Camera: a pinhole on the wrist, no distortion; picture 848 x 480 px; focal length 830.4 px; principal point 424.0 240.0 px. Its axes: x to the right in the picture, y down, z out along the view. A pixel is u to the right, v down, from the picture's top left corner.
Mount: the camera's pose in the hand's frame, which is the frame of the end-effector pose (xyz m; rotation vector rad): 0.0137 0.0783 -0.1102 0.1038 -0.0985 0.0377
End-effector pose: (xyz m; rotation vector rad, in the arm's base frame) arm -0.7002 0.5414 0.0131 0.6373 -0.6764 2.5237
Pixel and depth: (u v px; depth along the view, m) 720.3 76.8 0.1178
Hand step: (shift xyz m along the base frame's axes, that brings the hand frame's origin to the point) -0.0564 -0.0256 0.0152
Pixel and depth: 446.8 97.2 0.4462
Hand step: 0.1357 -0.1487 0.2592
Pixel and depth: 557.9 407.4 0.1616
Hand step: -0.0500 -0.0976 0.0225
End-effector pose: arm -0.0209 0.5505 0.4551 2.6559 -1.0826 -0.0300
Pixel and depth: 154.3 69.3 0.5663
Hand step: -0.1379 0.1193 -0.4491
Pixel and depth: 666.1 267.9 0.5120
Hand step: -0.0009 -0.2090 -0.3766
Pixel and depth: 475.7 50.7 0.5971
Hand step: 0.0235 -0.0323 -0.4838
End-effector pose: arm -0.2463 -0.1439 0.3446 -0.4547 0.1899 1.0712
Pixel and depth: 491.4 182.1 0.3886
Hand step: -0.0245 0.1345 0.2389
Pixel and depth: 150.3 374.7 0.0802
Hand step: -0.0796 0.0015 -0.0428
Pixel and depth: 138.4 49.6 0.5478
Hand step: -0.0349 -0.0420 0.4673
